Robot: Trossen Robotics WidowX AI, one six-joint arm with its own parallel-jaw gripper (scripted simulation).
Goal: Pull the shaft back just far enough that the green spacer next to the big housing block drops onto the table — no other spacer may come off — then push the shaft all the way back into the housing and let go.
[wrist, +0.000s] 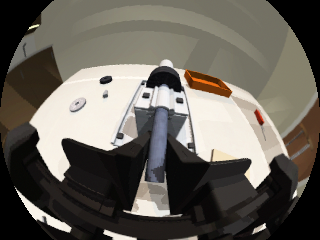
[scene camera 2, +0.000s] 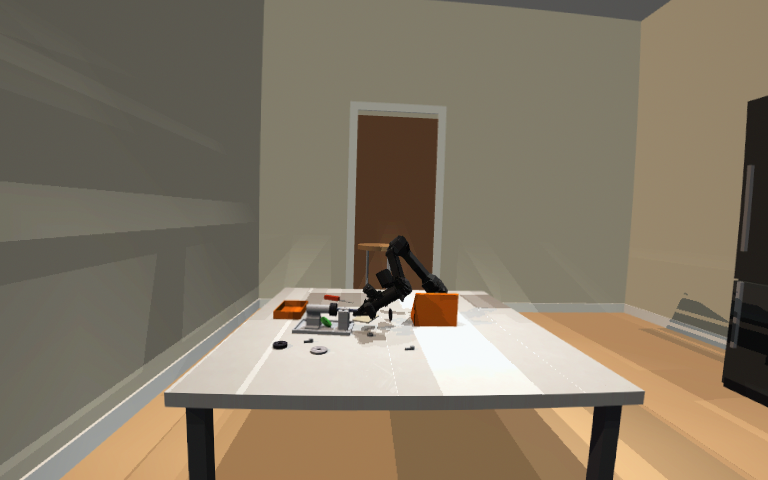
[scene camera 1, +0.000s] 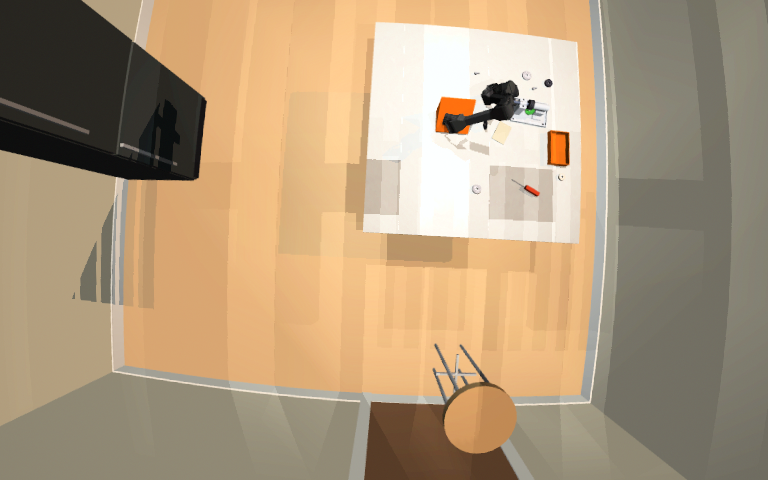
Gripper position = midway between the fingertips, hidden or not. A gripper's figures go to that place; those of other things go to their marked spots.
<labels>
My gripper (wrist: pixel 158 135): 0.10 m from the lens. A grey shaft (wrist: pixel 157 151) is 0.07 m from the lens.
</labels>
